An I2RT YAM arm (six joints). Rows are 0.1 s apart.
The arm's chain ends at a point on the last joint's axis. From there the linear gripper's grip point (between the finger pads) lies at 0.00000 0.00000 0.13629 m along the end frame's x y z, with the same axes.
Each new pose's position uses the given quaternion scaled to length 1; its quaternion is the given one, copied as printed.
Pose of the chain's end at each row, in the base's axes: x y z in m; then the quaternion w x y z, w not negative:
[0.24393 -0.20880 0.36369 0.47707 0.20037 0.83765 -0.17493]
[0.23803 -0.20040 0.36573 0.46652 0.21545 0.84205 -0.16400]
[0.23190 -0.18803 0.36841 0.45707 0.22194 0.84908 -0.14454]
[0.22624 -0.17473 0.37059 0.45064 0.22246 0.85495 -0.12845]
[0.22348 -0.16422 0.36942 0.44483 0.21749 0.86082 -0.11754]
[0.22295 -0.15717 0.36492 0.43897 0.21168 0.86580 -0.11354]
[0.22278 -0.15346 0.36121 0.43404 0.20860 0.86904 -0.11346]
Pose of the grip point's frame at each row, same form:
[0.34330 -0.27480 0.29778 0.47707 0.20037 0.83765 -0.17493]
[0.33548 -0.26544 0.29610 0.46652 0.21545 0.84205 -0.16400]
[0.32894 -0.24913 0.29476 0.45707 0.22194 0.84908 -0.14454]
[0.32347 -0.23199 0.29415 0.45064 0.22246 0.85495 -0.12845]
[0.32089 -0.21817 0.29083 0.44483 0.21749 0.86082 -0.11754]
[0.32000 -0.20929 0.28467 0.43897 0.21168 0.86580 -0.11354]
[0.31914 -0.20502 0.27978 0.43404 0.20860 0.86904 -0.11346]

